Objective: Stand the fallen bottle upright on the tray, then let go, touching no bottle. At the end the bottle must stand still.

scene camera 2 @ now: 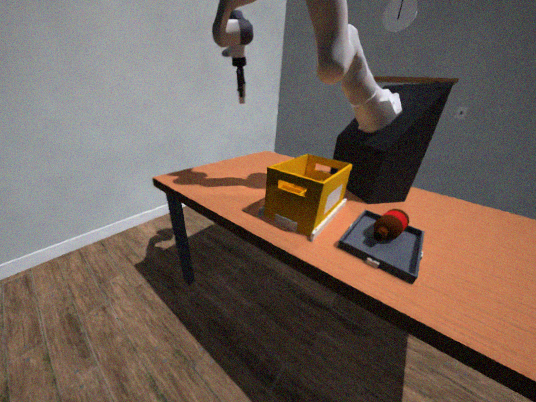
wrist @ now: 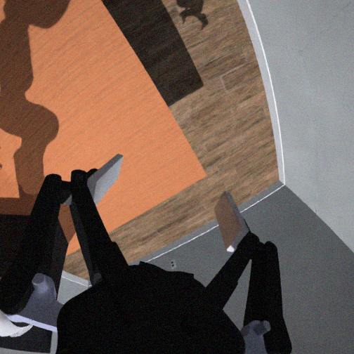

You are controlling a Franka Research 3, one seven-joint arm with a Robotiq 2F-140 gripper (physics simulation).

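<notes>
A brown bottle (scene camera 2: 391, 224) with a red label lies on its side on the dark grey tray (scene camera 2: 356, 250), its neck toward the front left, near the tray's back edge. The bottle does not show in the wrist view. My gripper (scene camera 2: 242, 101) (wrist: 171, 184) is open and empty. It hangs high above the far left end of the table, well away from the bottle and the tray. In the wrist view its two fingertips stand wide apart.
A yellow crate (scene camera 2: 293, 204) stands on the wooden table (scene camera 2: 470, 280) (wrist: 100, 85), left of the tray. A large dark block (scene camera 2: 380, 170) stands behind the crate and tray, below the arm's base. Walls rise behind the table.
</notes>
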